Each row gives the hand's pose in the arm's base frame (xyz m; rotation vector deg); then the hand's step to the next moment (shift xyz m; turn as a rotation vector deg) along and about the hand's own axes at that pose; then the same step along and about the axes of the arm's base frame.
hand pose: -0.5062 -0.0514 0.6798 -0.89 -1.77 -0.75
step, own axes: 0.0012 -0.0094 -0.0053 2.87 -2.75 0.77
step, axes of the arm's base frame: 0.0012 -0.0095 -0.0051 2.81 -2.77 0.90
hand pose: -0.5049 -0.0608 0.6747 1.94 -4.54 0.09
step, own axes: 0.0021 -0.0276 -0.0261 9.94 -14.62 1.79
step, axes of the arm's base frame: 0.0042 -0.0267 -0.0268 9.81 -14.67 2.08
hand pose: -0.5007 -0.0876 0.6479 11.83 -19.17 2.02
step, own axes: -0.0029 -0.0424 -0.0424 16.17 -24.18 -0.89
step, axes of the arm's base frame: 0.0138 -0.0327 -0.0484 17.21 -23.47 -0.22
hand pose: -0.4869 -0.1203 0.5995 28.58 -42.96 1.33
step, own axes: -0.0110 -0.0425 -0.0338 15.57 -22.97 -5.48
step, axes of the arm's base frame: 0.0220 -0.0209 -0.0463 19.50 -20.28 -2.94
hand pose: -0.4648 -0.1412 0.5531 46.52 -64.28 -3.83
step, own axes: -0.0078 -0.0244 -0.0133 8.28 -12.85 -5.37
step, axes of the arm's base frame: 0.0156 -0.0069 -0.0233 12.60 -9.90 -2.41
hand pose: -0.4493 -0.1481 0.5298 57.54 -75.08 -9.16
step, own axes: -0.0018 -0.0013 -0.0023 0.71 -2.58 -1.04
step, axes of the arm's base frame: 0.0019 0.0015 -0.0020 2.20 -1.42 -1.18
